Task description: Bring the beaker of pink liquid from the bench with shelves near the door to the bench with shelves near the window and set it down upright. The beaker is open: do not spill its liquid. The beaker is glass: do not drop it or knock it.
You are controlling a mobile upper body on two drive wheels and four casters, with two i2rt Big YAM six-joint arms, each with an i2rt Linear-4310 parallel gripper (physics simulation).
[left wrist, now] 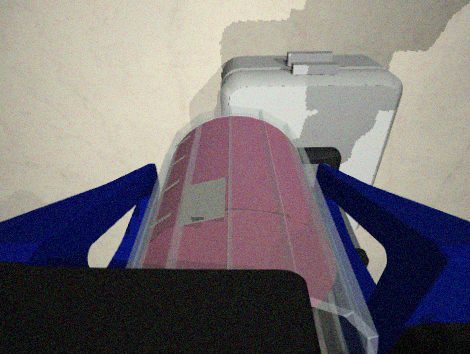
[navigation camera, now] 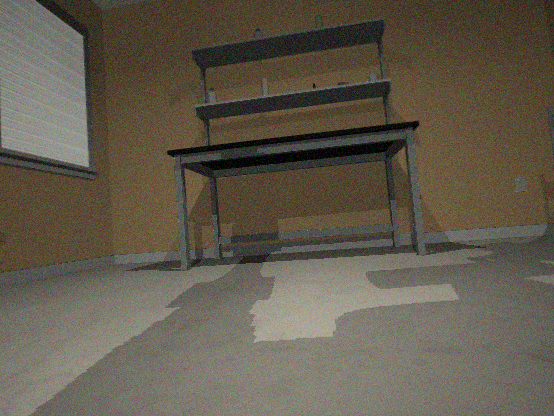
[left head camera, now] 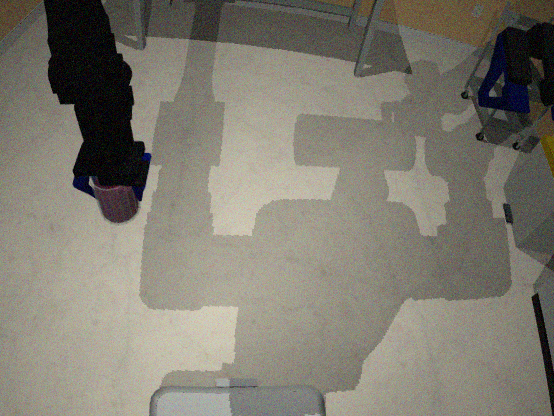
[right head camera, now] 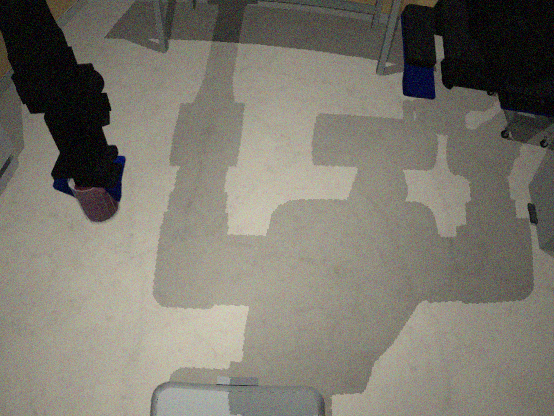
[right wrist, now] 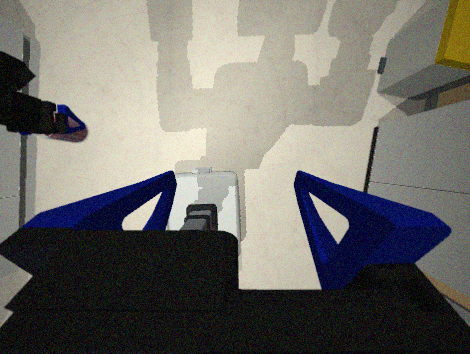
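The glass beaker of pink liquid (left head camera: 118, 207) (right head camera: 100, 207) (left wrist: 255, 150) (right wrist: 75, 134) is held over the floor, at the left of both head views. My left gripper (left head camera: 114, 192) (right head camera: 91, 191) (left wrist: 236, 175) is shut on its sides. The liquid shows inside the glass; a black gripper part hides some of the beaker in the left wrist view. My right gripper (right wrist: 235, 177) (right head camera: 470, 102) is open and empty. The bench with shelves near the window (navigation camera: 416, 200) stands ahead in the navigation view, a window to its left; its legs show at the top of the head views. The bench near the door does not show.
Small bottles stand on the bench's shelves. A wheeled cart (left head camera: 505, 132) is at the upper right of the left head view. Grey cabinets (right wrist: 430, 150) stand at the right, one with a yellow part (right wrist: 455, 35); another grey front (right wrist: 10, 165) is at the left. My base (left head camera: 200, 402) shows at the bottom.
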